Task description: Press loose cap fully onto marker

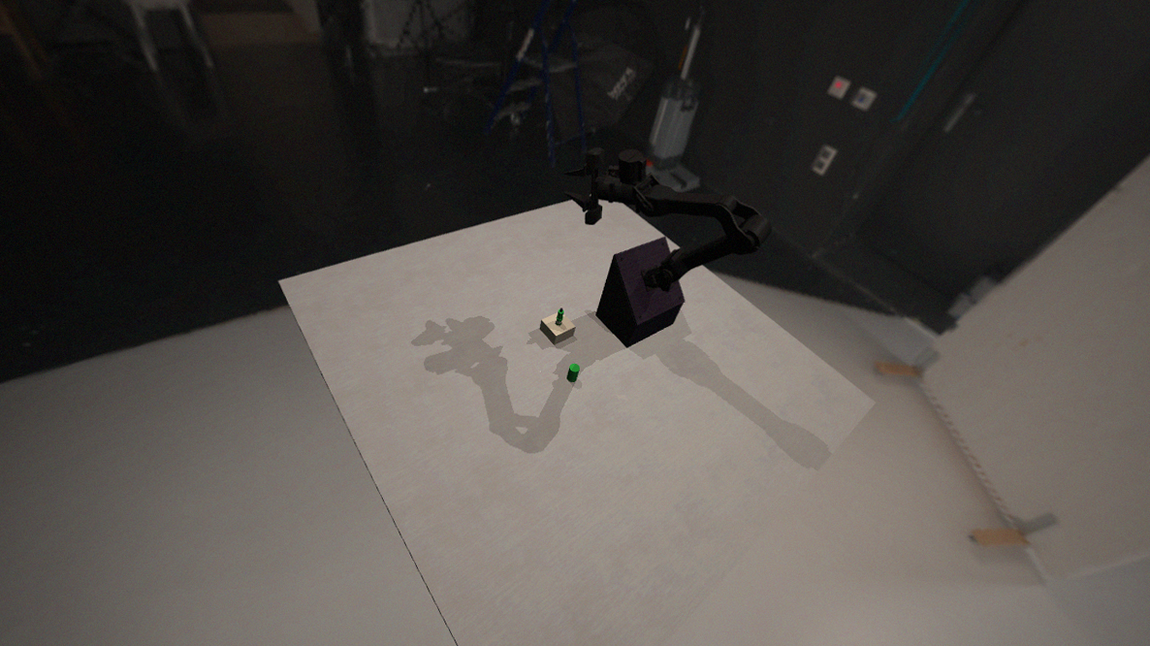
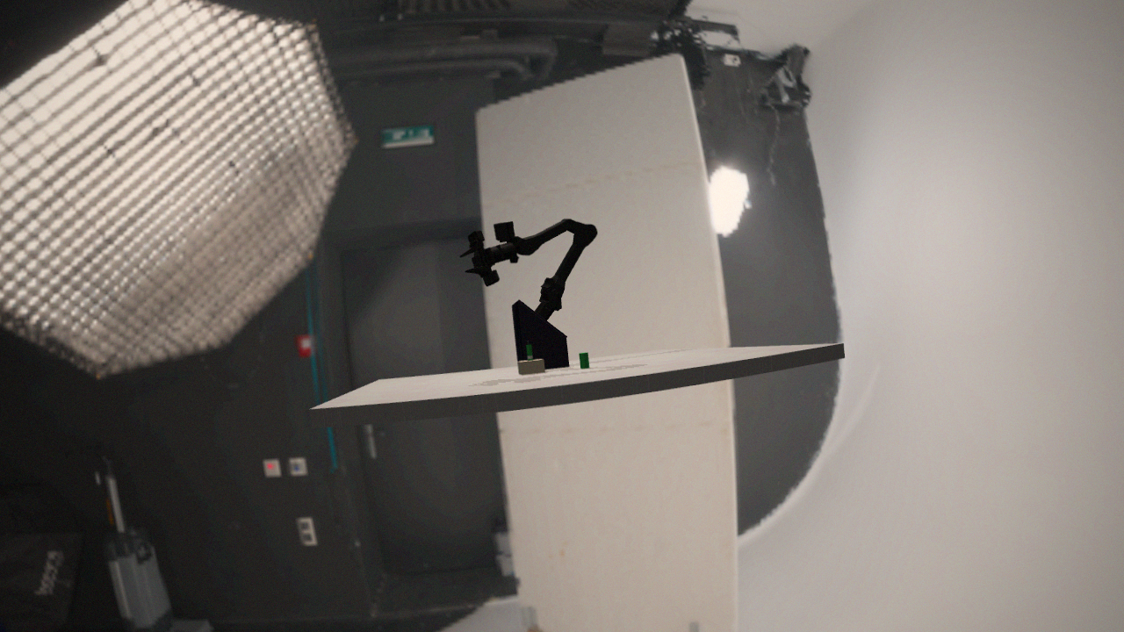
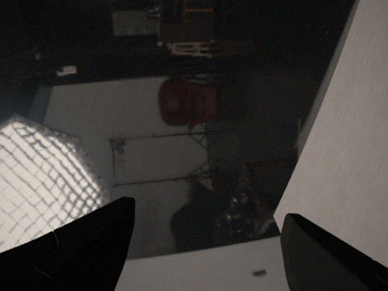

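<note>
Now: the green cap 15 cm ahead of my gripper tip, 34 cm to the left of it and 35 cm below it. Also, from my gripper tip: beige holder block 9 cm ahead, 18 cm to the left, 35 cm below.
</note>
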